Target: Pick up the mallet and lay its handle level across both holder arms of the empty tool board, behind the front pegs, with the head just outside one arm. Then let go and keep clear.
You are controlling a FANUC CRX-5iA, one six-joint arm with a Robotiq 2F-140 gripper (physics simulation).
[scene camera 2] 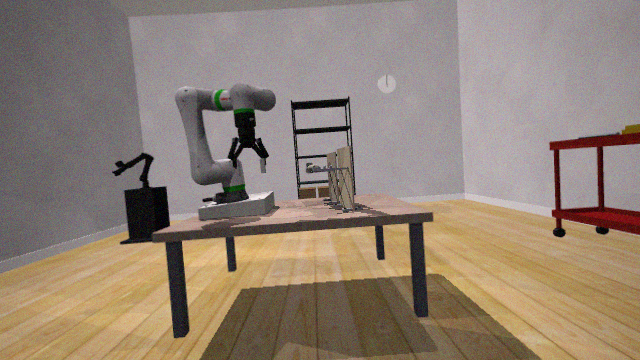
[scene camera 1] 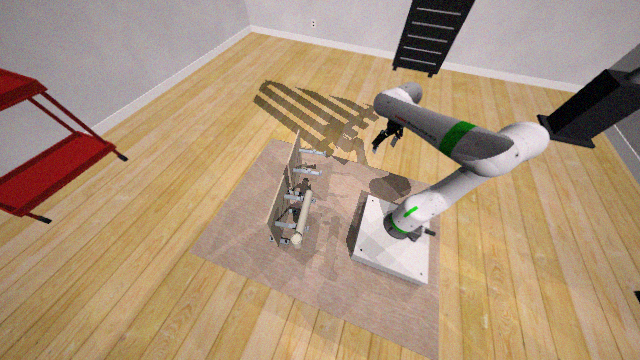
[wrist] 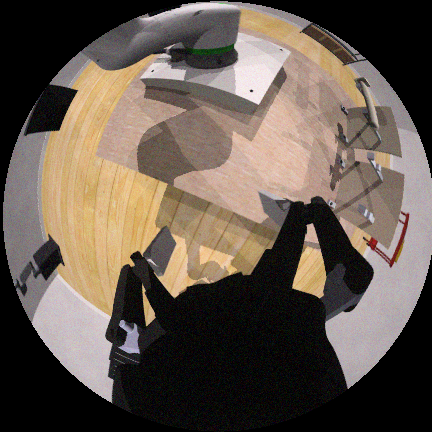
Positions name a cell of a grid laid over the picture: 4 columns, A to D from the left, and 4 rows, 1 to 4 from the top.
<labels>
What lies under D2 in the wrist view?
A tool board.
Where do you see a tool board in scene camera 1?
At B3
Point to a tool board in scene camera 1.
At B2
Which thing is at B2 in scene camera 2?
My gripper.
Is my gripper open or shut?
Open.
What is my gripper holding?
Nothing.
</labels>
